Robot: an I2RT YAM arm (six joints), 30 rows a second.
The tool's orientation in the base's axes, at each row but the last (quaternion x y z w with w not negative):
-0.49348, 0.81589, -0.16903, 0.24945
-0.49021, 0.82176, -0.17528, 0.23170
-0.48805, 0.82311, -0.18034, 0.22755
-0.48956, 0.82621, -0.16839, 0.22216
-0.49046, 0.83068, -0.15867, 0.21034
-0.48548, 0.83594, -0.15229, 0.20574
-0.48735, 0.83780, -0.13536, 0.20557
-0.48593, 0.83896, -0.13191, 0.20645
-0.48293, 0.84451, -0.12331, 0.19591
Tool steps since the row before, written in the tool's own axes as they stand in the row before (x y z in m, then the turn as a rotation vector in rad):
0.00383, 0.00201, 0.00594, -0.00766, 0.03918, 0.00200
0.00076, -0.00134, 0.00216, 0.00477, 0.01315, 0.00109
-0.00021, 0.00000, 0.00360, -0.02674, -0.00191, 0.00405
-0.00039, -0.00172, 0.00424, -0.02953, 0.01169, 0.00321
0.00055, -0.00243, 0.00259, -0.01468, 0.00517, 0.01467
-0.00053, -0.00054, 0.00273, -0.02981, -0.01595, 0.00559
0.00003, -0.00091, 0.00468, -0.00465, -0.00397, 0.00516
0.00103, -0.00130, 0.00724, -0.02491, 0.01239, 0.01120
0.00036, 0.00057, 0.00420, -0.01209, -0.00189, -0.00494
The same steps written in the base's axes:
0.00047, -0.00267, -0.00683, -0.02412, 0.02461, -0.02025
0.00185, -0.00142, -0.00126, -0.01089, 0.00173, -0.00868
0.00207, -0.00008, -0.00295, 0.01484, 0.02250, 0.00293
0.00368, -0.00071, -0.00265, 0.00559, 0.03133, -0.00253
0.00289, -0.00177, -0.00120, 0.00986, 0.01452, -0.01222
0.00198, 0.00005, -0.00202, 0.02793, 0.01807, 0.00824
0.00291, -0.00059, -0.00373, 0.00753, 0.00198, -0.00185
0.00397, -0.00169, -0.00605, 0.00691, 0.02754, -0.00965
0.00129, -0.00010, -0.00405, 0.00475, 0.00959, 0.00772

